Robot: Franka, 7 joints.
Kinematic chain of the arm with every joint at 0, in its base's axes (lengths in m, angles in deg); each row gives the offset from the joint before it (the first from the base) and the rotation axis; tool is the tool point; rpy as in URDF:
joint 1: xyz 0 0 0.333 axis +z
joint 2: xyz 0 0 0 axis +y
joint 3: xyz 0 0 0.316 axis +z
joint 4: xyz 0.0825 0 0 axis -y
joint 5: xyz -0.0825 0 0.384 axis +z
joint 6: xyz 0 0 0 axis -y
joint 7: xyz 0.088 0 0 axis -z
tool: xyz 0 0 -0.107 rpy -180 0 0
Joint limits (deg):
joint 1: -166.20..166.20
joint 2: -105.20..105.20
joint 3: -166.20..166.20
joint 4: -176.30..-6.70
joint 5: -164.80..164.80
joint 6: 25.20..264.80
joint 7: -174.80..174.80
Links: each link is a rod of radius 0.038 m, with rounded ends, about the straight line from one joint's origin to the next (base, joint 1, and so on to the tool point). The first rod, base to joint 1, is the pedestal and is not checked.
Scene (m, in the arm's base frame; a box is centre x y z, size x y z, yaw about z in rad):
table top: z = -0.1
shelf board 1: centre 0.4 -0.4 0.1 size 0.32 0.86 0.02 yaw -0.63
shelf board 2: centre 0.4 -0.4 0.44 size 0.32 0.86 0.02 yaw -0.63
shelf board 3: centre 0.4 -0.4 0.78 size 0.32 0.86 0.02 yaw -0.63
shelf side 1: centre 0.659 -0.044 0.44 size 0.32 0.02 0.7 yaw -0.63
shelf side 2: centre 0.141 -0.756 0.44 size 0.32 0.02 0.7 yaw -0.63
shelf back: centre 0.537 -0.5 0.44 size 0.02 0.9 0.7 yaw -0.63
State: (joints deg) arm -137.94 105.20 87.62 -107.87 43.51 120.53 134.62
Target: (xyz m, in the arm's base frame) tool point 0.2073 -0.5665 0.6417
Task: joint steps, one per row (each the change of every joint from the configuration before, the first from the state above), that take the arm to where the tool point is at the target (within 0.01 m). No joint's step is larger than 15 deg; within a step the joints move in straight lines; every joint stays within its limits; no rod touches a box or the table.
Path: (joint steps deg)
1: -5.65 -2.30 -2.74 -2.82 -2.46 -13.50 0.00
2: -5.65 -2.29 -2.74 -2.81 -2.47 -13.49 0.00
3: -5.66 -2.30 -2.74 -2.82 -2.46 -13.50 0.00
4: -5.65 -2.30 -2.74 -2.82 -2.46 -13.50 0.00
5: -5.65 -2.29 -2.75 -2.81 -2.47 -13.49 0.00
6: 1.65 2.87 12.76 -0.25 2.78 12.20 0.00
7: 1.64 2.87 12.75 -0.24 2.78 12.20 0.00
8: 1.65 2.87 12.75 -0.24 2.78 12.20 0.00
9: 1.65 2.87 12.76 -0.25 2.78 12.20 0.00
10: 14.30 -9.61 -4.70 13.39 1.86 10.11 0.00
11: 14.30 -9.62 -4.69 13.38 1.87 10.11 0.00

